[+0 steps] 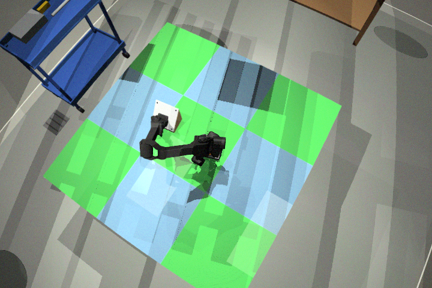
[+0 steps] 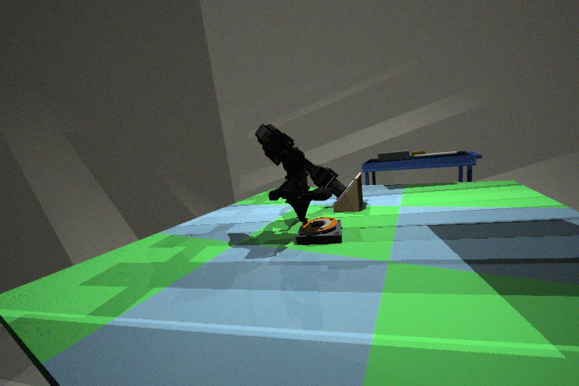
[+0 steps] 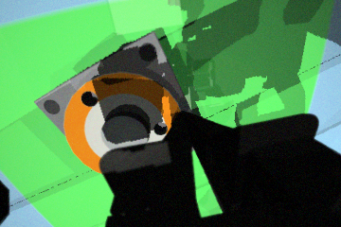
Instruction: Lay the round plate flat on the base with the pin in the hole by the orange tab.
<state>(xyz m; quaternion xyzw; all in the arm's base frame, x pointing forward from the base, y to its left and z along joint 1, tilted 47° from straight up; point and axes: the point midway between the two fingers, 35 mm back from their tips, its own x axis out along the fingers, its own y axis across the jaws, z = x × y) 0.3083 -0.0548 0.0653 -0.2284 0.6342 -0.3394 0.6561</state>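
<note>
The base is 5 cm to the left of my gripper tip and 2 cm below it.
</note>
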